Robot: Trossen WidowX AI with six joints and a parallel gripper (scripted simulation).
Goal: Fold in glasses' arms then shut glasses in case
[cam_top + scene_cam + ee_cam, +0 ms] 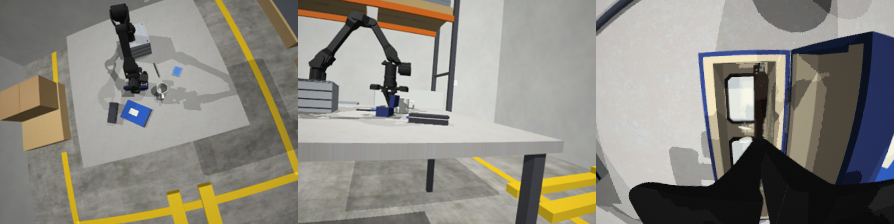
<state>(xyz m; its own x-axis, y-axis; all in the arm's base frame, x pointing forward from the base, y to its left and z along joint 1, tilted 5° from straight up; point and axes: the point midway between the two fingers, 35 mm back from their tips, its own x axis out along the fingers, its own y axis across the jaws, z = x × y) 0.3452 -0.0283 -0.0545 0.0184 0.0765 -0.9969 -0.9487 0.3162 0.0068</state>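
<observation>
Right now my hand is 30 mm to the left of the case lid, 30 mm short of it and 10 mm above it. From my hand the other things lie so: dark flat box (260 mm to the right, 150 mm ahead, 60 mm below); small blue pad (310 mm to the left, 80 mm below, 40 mm behind).
</observation>
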